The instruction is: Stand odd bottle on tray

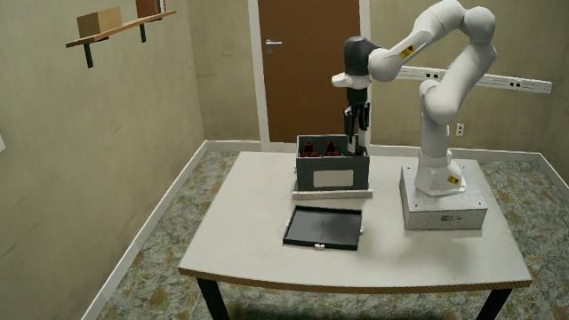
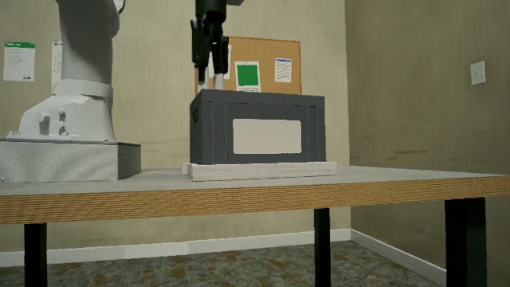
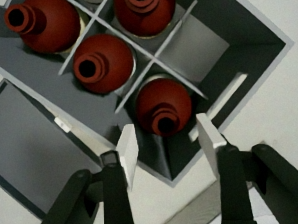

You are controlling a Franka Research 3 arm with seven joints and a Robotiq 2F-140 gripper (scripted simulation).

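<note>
Now: hand 100 mm short of the dark grey crate, 30 mm to the left of it and 130 mm above it. Round my hand: dark tray: 90 mm ahead, 260 mm to the left, 200 mm below.
</note>
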